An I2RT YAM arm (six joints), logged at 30 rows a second.
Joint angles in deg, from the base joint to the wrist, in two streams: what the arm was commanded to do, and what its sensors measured. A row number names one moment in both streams.
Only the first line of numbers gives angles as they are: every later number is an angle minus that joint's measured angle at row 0.
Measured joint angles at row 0: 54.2, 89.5, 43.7, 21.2, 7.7, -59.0
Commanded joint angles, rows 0 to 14: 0.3, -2.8, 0.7, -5.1, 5.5, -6.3; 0.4, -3.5, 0.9, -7.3, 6.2, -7.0; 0.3, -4.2, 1.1, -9.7, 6.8, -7.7; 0.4, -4.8, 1.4, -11.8, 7.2, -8.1; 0.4, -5.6, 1.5, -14.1, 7.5, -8.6; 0.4, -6.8, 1.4, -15.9, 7.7, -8.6; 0.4, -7.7, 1.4, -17.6, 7.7, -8.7; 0.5, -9.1, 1.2, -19.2, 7.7, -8.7; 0.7, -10.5, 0.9, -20.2, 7.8, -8.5; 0.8, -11.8, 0.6, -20.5, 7.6, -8.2; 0.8, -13.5, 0.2, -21.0, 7.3, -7.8; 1.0, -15.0, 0.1, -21.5, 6.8, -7.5; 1.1, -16.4, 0.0, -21.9, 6.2, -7.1; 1.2, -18.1, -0.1, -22.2, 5.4, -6.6; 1.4, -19.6, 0.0, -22.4, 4.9, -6.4
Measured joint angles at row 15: 0.9, -15.7, 0.4, -20.1, 6.2, -6.6
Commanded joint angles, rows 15 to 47: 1.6, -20.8, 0.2, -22.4, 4.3, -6.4; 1.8, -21.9, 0.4, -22.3, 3.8, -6.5; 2.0, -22.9, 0.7, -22.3, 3.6, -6.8; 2.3, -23.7, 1.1, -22.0, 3.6, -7.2; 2.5, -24.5, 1.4, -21.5, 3.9, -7.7; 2.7, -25.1, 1.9, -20.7, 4.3, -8.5; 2.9, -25.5, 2.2, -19.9, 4.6, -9.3; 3.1, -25.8, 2.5, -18.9, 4.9, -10.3; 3.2, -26.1, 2.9, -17.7, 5.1, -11.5; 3.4, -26.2, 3.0, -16.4, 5.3, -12.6; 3.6, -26.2, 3.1, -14.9, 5.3, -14.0; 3.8, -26.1, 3.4, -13.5, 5.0, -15.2; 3.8, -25.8, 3.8, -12.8, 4.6, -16.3; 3.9, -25.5, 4.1, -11.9, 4.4, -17.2; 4.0, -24.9, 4.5, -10.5, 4.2, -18.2; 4.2, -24.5, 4.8, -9.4, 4.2, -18.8; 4.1, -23.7, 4.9, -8.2, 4.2, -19.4; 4.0, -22.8, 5.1, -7.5, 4.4, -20.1; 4.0, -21.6, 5.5, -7.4, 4.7, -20.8; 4.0, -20.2, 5.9, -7.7, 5.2, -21.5; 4.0, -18.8, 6.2, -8.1, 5.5, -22.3; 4.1, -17.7, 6.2, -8.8, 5.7, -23.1; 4.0, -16.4, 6.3, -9.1, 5.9, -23.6; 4.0, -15.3, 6.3, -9.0, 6.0, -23.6; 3.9, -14.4, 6.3, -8.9, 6.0, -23.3; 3.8, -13.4, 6.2, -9.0, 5.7, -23.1; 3.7, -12.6, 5.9, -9.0, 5.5, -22.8; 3.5, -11.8, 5.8, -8.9, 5.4, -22.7; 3.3, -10.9, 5.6, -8.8, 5.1, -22.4; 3.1, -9.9, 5.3, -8.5, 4.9, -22.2; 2.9, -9.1, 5.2, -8.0, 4.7, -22.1; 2.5, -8.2, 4.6, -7.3, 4.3, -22.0; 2.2, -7.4, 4.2, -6.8, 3.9, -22.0
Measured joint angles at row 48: 3.2, -11.7, 5.8, -8.1, 2.6, -21.1
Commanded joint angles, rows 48 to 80: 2.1, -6.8, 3.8, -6.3, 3.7, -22.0; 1.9, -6.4, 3.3, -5.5, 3.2, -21.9; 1.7, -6.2, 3.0, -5.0, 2.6, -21.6; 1.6, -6.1, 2.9, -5.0, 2.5, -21.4; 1.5, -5.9, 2.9, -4.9, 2.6, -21.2; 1.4, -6.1, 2.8, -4.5, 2.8, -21.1; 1.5, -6.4, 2.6, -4.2, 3.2, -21.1; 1.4, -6.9, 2.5, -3.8, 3.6, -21.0; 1.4, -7.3, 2.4, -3.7, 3.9, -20.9; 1.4, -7.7, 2.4, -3.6, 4.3, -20.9; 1.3, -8.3, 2.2, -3.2, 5.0, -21.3; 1.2, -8.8, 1.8, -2.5, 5.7, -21.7; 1.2, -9.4, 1.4, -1.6, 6.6, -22.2; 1.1, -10.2, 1.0, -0.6, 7.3, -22.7; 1.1, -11.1, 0.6, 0.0, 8.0, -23.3; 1.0, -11.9, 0.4, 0.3, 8.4, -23.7; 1.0, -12.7, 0.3, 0.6, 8.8, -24.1; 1.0, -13.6, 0.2, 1.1, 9.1, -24.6; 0.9, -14.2, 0.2, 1.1, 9.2, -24.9; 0.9, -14.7, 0.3, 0.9, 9.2, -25.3; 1.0, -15.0, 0.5, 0.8, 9.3, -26.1; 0.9, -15.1, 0.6, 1.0, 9.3, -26.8; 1.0, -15.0, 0.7, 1.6, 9.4, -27.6; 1.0, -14.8, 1.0, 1.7, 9.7, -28.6; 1.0, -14.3, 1.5, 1.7, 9.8, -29.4; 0.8, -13.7, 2.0, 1.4, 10.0, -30.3; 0.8, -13.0, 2.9, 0.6, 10.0, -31.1; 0.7, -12.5, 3.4, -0.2, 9.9, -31.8; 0.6, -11.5, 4.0, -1.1, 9.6, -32.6; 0.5, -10.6, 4.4, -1.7, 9.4, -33.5; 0.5, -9.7, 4.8, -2.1, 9.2, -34.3; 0.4, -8.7, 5.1, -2.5, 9.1, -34.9; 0.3, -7.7, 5.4, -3.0, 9.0, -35.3
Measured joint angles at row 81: 1.3, -10.3, 3.4, -3.4, 7.8, -31.3
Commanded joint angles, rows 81 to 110: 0.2, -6.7, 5.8, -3.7, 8.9, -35.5; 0.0, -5.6, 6.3, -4.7, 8.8, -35.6; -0.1, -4.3, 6.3, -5.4, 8.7, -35.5; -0.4, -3.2, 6.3, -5.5, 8.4, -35.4; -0.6, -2.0, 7.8, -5.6, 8.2, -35.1; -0.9, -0.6, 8.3, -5.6, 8.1, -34.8; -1.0, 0.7, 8.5, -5.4, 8.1, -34.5; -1.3, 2.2, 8.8, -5.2, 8.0, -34.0; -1.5, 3.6, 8.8, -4.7, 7.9, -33.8; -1.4, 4.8, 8.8, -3.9, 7.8, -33.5; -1.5, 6.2, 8.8, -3.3, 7.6, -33.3; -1.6, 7.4, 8.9, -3.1, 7.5, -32.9; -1.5, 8.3, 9.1, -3.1, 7.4, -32.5; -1.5, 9.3, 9.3, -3.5, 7.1, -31.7; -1.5, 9.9, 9.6, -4.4, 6.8, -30.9; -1.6, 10.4, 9.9, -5.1, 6.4, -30.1; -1.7, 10.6, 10.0, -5.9, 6.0, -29.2; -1.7, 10.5, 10.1, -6.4, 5.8, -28.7; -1.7, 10.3, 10.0, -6.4, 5.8, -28.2; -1.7, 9.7, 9.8, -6.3, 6.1, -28.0; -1.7, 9.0, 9.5, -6.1, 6.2, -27.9; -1.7, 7.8, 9.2, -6.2, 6.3, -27.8; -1.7, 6.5, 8.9, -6.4, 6.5, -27.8; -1.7, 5.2, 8.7, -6.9, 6.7, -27.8; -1.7, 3.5, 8.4, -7.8, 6.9, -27.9; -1.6, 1.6, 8.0, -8.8, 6.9, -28.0; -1.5, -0.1, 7.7, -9.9, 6.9, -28.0; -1.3, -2.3, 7.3, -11.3, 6.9, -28.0; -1.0, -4.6, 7.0, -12.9, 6.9, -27.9; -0.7, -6.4, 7.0, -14.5, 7.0, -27.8
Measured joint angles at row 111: -1.1, -0.4, 7.6, -12.6, 6.4, -28.7
